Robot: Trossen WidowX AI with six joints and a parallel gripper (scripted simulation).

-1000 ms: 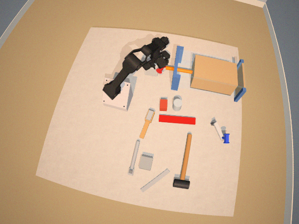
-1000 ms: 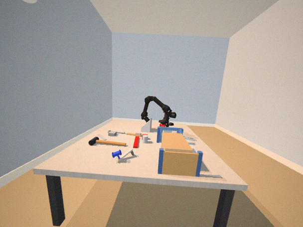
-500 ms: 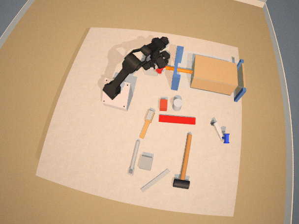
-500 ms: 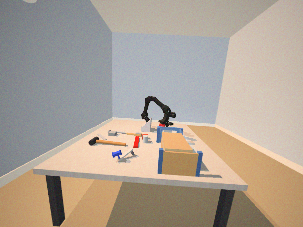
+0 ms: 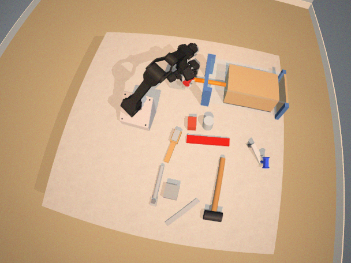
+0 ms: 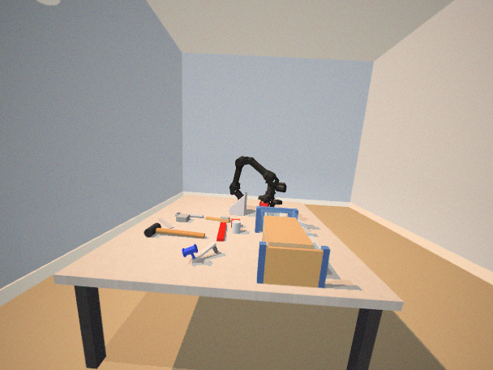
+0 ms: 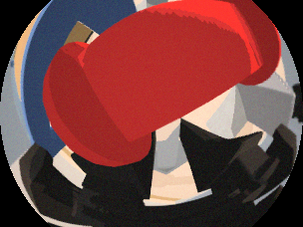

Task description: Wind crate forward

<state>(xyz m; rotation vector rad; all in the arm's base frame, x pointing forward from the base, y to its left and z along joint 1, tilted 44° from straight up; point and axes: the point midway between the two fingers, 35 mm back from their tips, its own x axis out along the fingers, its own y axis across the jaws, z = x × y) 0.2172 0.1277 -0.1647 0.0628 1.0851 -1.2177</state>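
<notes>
The red knob is 50 mm above my gripper tip, 40 mm to the right of it and 30 mm ahead of it. Also, from my gripper tip: winch: 60 mm below, 50 mm behind, 30 mm to the left; then blue frame: 130 mm ahead, 30 mm to the left, 20 mm above; then brush: 360 mm to the right, 70 mm below, 10 mm behind.
</notes>
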